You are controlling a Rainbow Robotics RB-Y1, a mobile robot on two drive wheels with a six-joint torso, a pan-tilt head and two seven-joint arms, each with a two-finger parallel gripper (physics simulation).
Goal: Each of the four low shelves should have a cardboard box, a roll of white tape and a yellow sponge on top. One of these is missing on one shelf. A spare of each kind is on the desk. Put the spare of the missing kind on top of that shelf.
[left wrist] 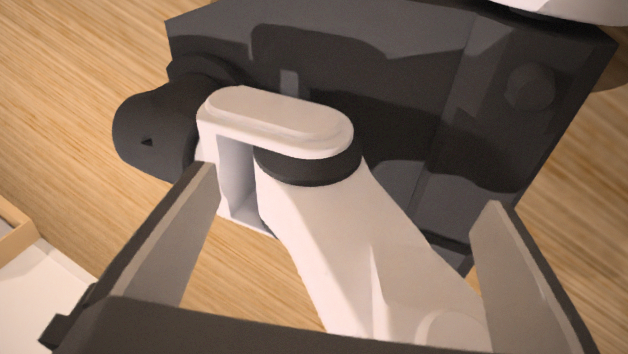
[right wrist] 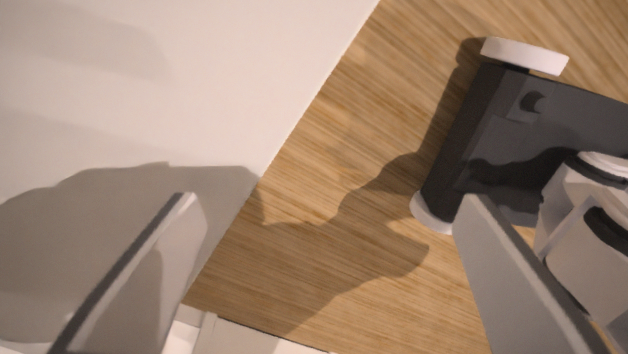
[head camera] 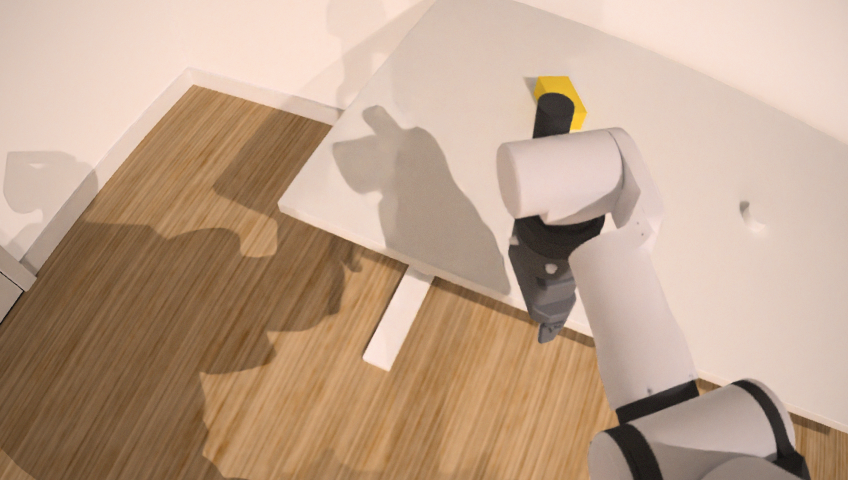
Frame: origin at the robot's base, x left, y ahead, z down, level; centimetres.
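Seen in the pictures: left gripper, fingertip midpoint: (left wrist: 347,199); right gripper, fingertip midpoint: (right wrist: 326,211) (head camera: 532,302); robot's base, origin of the base link: (right wrist: 460,131).
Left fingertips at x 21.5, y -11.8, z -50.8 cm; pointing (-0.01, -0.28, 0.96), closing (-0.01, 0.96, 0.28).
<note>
Offsets run from my left fingertips to a thing's middle. Level surfaces: height alone.
The yellow sponge @[dx -50.7, dy +106.3, dz -23.5 cm] (head camera: 553,86) lies on the white desk @[dz -21.3 cm] (head camera: 446,71) (right wrist: 225,75) in the head view, partly covered by a black part of my right arm. The roll of white tape @[dx -88.5, dy +84.0, dz -22.5 cm] (head camera: 754,220) lies on the desk at the right of that view. The cardboard box and the four low shelves cannot be made out in the head view. My right gripper (head camera: 548,334) (right wrist: 326,211) is open and empty, near the desk's front edge and well apart from the sponge and tape. My left gripper (left wrist: 347,199) is open and empty, with the robot's own arm and base behind it.
A white desk foot (head camera: 398,321) stands on the wood floor. White walls meet at the upper left in the head view. The robot's dark base (left wrist: 400,75) (right wrist: 500,140) shows in both wrist views. A light wooden edge (left wrist: 17,237) shows at the left of the left wrist view.
</note>
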